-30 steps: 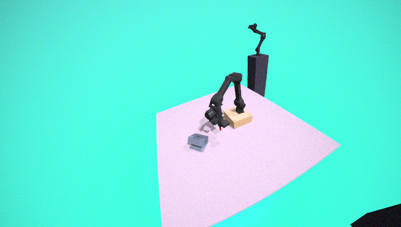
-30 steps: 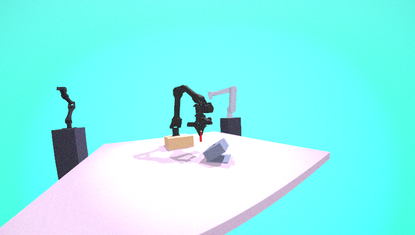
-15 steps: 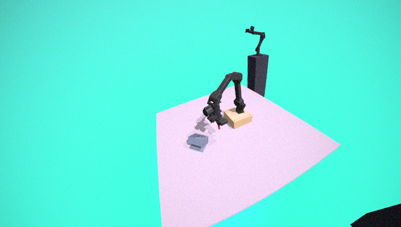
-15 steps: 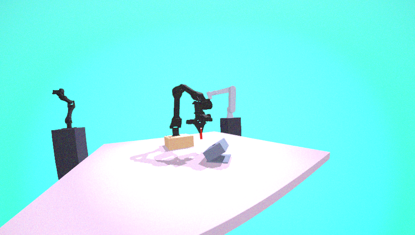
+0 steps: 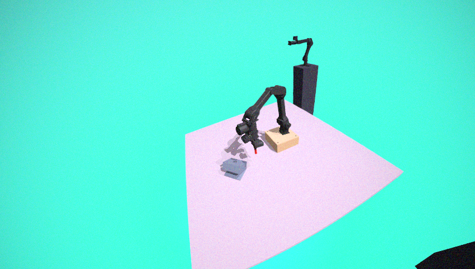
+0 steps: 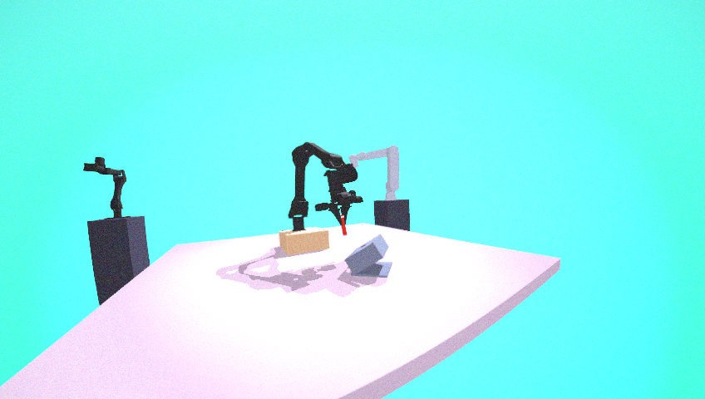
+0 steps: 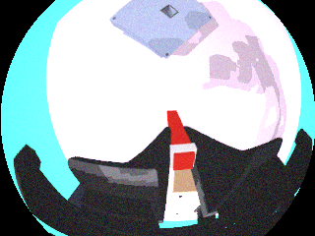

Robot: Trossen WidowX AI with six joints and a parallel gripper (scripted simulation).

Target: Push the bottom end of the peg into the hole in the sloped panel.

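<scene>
Right now the sloped panel is 170 mm ahead of my gripper tip, 20 mm to the left of it and 70 mm below it. Round my gripper tip: red peg: 20 mm above.
</scene>
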